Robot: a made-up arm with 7 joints.
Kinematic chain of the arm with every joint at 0, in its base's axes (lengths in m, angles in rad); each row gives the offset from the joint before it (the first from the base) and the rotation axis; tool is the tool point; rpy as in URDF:
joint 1: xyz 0 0 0 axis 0.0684 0.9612 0.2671
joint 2: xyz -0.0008 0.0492 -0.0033 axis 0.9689 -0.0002 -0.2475
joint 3: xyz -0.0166 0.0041 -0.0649 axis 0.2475 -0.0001 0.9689
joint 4: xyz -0.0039 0 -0.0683 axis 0.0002 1 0
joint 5: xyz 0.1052 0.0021 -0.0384 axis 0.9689 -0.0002 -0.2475
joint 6: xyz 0.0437 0 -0.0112 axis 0.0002 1 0
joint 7: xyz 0.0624 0 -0.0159 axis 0.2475 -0.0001 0.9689
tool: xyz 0 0 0 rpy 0 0.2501 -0.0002
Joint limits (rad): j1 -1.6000..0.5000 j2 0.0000..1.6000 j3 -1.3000..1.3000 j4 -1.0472..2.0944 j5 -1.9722..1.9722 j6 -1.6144..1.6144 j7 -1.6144..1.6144
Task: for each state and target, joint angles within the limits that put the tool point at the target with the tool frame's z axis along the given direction. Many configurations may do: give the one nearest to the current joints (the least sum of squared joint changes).
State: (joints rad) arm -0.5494 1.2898 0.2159 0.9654 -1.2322 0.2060 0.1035
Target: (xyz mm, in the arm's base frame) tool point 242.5 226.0 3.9 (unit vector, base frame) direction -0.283 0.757 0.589
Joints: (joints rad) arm -0.4780 0.9278 0.4723 0.2018 -1.7050 0.2463 0.1035
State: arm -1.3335 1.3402 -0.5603 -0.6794 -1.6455 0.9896 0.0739
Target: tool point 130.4 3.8 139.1 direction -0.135 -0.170 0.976
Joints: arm -1.4440 0.9641 0.1116 -0.4630 -1.9722 1.2656 0.0738
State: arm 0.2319 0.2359 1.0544 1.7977 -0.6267 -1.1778 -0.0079
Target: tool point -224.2 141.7 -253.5 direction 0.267 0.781 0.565
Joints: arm 0.3828 0.2677 1.0448 1.7318 -0.6048 -0.5486 -0.0079
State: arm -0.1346 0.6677 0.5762 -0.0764 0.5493 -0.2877 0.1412
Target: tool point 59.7 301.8 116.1 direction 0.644 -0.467 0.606
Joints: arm -0.3985 1.0525 1.2824 0.0018 0.8390 0.4657 0.1412
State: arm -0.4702 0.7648 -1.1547 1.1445 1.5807 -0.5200 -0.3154
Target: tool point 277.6 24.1 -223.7 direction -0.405 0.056 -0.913
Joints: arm -0.9634 0.3698 -1.1719 1.0611 1.8745 0.2920 -0.3155
